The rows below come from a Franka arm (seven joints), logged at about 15 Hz.
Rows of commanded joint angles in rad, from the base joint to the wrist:
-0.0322, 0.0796, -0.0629, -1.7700, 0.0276, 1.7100, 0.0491
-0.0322, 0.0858, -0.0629, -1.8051, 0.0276, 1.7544, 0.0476
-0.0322, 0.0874, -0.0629, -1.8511, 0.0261, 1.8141, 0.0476
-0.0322, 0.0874, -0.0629, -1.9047, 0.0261, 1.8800, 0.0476
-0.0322, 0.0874, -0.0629, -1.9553, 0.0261, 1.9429, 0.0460
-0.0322, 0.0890, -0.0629, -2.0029, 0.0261, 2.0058, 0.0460
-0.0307, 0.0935, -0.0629, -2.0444, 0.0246, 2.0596, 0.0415
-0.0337, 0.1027, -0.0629, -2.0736, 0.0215, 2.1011, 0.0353
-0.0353, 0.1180, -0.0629, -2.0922, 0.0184, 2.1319, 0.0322
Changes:
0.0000, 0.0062, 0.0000, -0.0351, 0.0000, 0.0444, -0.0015
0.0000, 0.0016, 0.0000, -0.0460, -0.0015, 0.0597, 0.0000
0.0000, 0.0000, 0.0000, -0.0536, 0.0000, 0.0659, 0.0000
0.0000, 0.0000, 0.0000, -0.0506, 0.0000, 0.0629, -0.0016
0.0000, 0.0016, 0.0000, -0.0476, 0.0000, 0.0629, 0.0000
0.0015, 0.0045, 0.0000, -0.0415, -0.0015, 0.0538, -0.0045
-0.0030, 0.0092, 0.0000, -0.0292, -0.0031, 0.0415, -0.0062
-0.0016, 0.0153, 0.0000, -0.0186, -0.0031, 0.0308, -0.0031

